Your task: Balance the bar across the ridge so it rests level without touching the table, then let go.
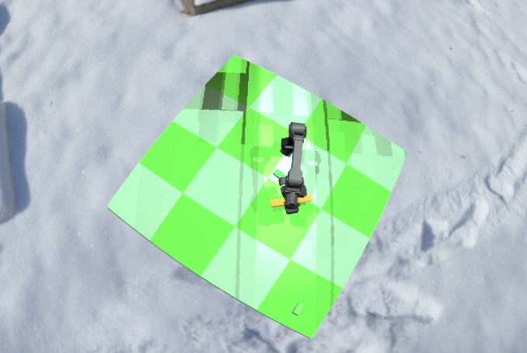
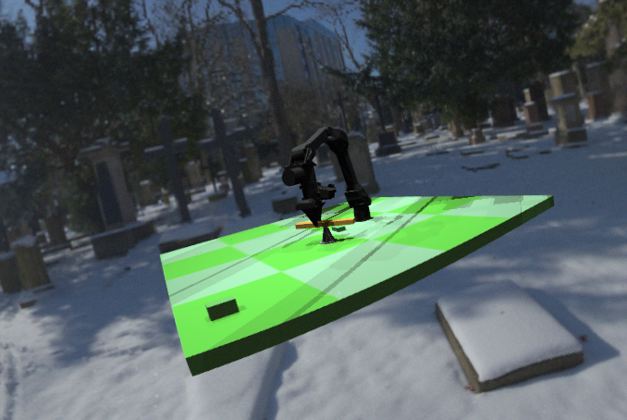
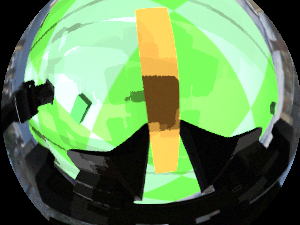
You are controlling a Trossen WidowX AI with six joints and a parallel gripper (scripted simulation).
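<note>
Right now my gripper tip is 20 mm past the orange bar and 20 mm to the right of it.
</note>
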